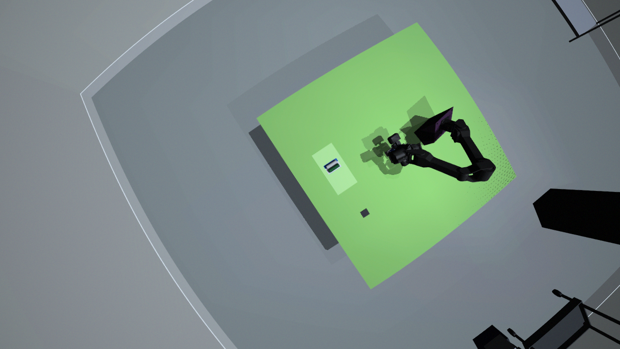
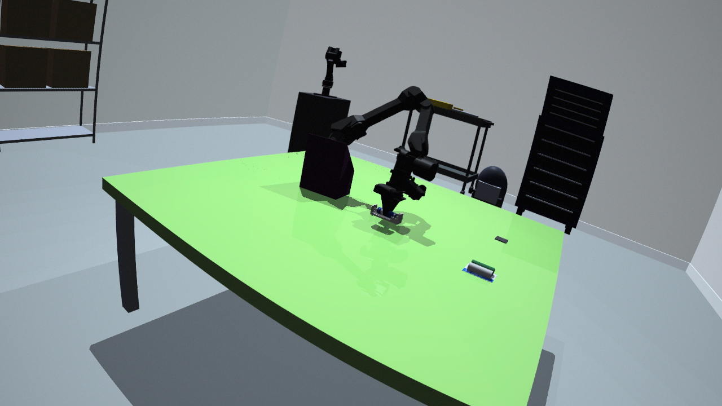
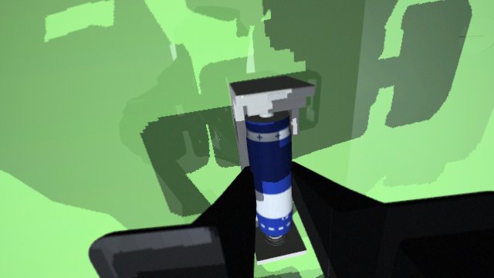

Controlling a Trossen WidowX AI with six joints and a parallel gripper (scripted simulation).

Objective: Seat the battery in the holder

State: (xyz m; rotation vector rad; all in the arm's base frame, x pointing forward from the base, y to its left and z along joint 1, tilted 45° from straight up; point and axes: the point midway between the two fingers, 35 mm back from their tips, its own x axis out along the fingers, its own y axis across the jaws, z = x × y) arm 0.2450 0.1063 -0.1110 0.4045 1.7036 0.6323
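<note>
My gripper tip is now 10 mm below the battery. Round my gripper tip: dark square 340 mm ahead, 240 mm to the left, 10 mm below.
</note>
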